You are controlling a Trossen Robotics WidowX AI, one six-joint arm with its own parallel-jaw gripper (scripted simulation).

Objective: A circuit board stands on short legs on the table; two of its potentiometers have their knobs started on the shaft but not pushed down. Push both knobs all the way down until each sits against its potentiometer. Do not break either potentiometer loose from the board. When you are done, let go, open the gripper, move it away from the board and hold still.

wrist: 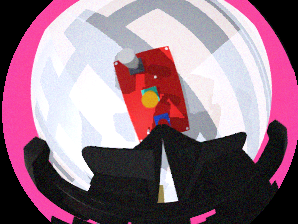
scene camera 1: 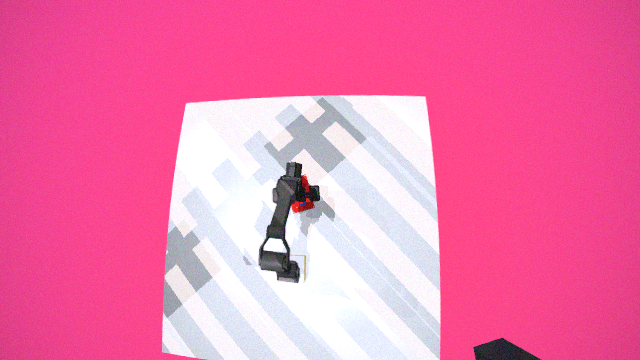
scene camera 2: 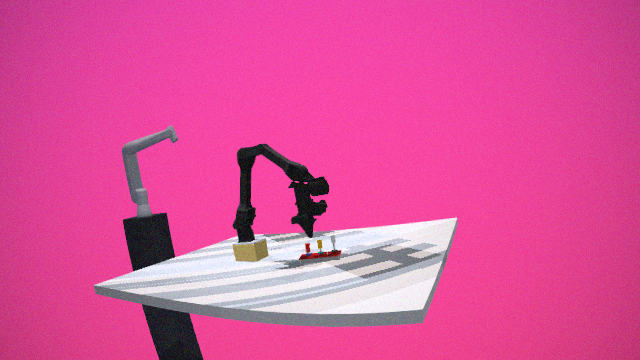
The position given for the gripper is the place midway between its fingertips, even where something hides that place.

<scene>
The gripper (scene camera 2: 310, 238) is shut, with nothing in its grasp.
The gripper shows as well in the wrist view (wrist: 161, 128).
</scene>
